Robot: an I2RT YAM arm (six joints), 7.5 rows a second.
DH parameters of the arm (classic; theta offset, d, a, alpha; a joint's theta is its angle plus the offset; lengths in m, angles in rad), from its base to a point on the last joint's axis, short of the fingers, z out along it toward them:
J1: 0 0.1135 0.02 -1.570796
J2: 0 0 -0.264 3.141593
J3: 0.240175 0 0.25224 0
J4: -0.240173 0 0.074 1.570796
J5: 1.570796 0 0 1.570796
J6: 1.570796 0.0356 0 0
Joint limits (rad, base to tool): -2.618..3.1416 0..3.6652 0..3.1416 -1.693..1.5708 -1.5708..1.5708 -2.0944..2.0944
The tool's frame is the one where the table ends.
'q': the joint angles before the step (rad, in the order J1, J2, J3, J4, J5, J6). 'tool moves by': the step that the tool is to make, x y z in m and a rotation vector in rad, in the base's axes. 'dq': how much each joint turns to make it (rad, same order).
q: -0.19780, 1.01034, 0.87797, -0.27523, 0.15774, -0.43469
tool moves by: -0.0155, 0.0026, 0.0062, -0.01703, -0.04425, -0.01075
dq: -0.00023, -0.07305, -0.02415, -0.00159, 0.01275, -0.00352
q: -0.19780, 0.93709, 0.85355, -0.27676, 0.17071, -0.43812
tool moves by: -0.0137, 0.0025, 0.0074, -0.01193, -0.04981, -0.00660
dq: 0.00000, -0.06450, -0.01354, 0.00016, 0.00686, 0.00037
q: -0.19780, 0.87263, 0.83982, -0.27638, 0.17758, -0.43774
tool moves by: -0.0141, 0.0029, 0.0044, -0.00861, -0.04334, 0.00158
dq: 0.00012, -0.06652, -0.01967, -0.00260, -0.00142, -0.00035
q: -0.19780, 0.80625, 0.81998, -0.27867, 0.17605, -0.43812
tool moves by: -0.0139, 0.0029, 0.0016, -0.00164, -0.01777, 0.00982
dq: -0.00172, -0.06220, -0.01498, -0.02928, -0.01164, -0.00110
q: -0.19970, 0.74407, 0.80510, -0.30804, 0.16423, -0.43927
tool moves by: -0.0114, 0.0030, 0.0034, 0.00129, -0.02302, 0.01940
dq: -0.00026, -0.05020, -0.00399, -0.02407, -0.02048, 0.00109
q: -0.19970, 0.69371, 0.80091, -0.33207, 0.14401, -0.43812
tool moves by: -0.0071, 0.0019, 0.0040, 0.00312, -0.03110, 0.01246
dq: -0.00037, -0.03166, -0.00016, -0.00251, -0.01447, 0.00641
